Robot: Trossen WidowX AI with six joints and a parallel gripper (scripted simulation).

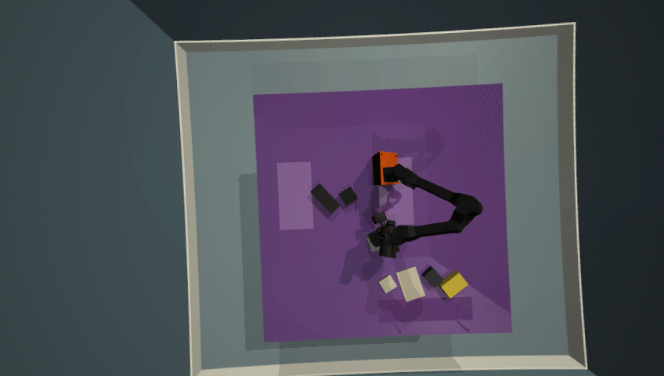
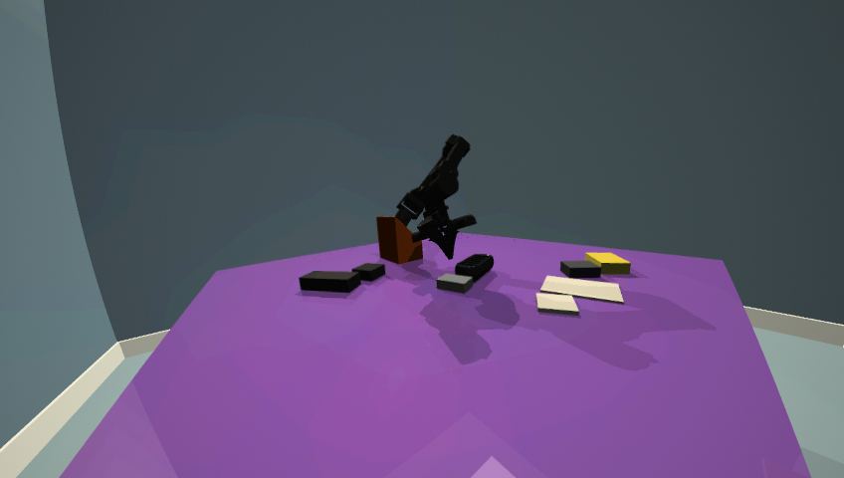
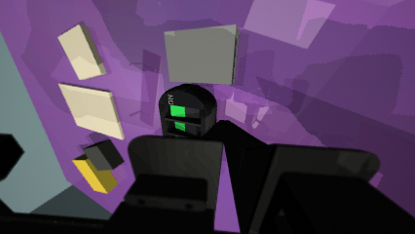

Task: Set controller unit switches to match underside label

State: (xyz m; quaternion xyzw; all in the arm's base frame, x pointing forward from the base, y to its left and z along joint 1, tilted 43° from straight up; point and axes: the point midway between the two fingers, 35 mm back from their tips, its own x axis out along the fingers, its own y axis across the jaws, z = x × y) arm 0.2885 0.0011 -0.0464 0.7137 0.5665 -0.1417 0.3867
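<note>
My gripper tip is 50 mm short of the light grey block, 40 mm to the left of it and 40 mm above it. From my gripper tip the other things lie so: dark block 260 mm ahead, 240 mm to the left, 40 mm below; yellow block 340 mm to the left, 310 mm ahead, 40 mm below.
</note>
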